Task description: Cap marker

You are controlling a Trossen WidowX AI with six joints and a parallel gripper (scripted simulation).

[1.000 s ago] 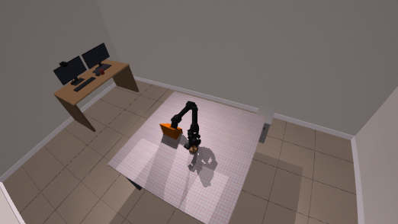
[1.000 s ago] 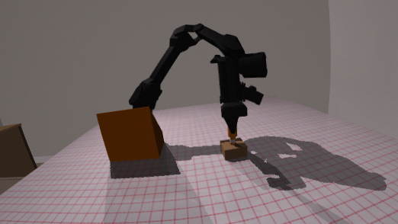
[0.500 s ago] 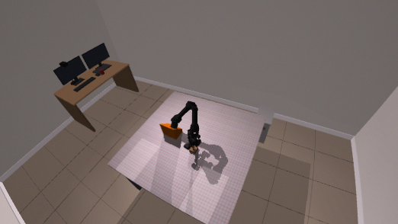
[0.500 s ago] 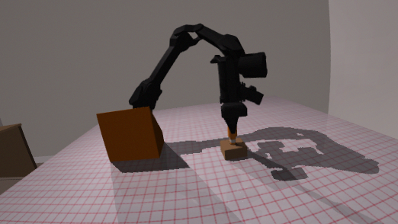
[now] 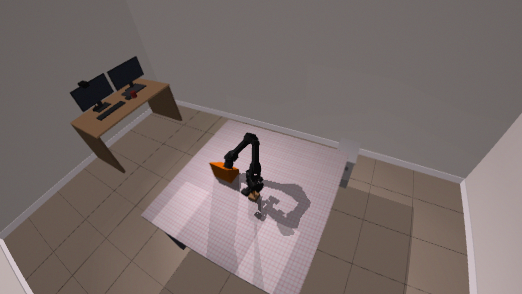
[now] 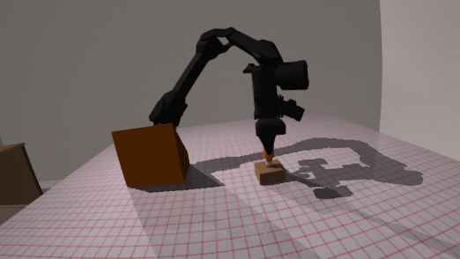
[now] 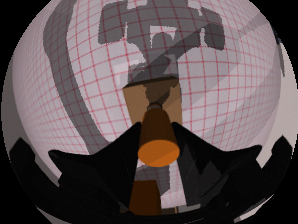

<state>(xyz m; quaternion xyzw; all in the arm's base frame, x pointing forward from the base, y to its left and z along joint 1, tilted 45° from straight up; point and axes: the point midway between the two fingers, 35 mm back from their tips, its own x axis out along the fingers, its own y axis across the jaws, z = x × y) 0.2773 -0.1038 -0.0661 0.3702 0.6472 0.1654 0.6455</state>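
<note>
Now: gripper tip 10 mm below the orange cap. The rest, counted from my gripper tip: holder block: 60 mm below.
</note>
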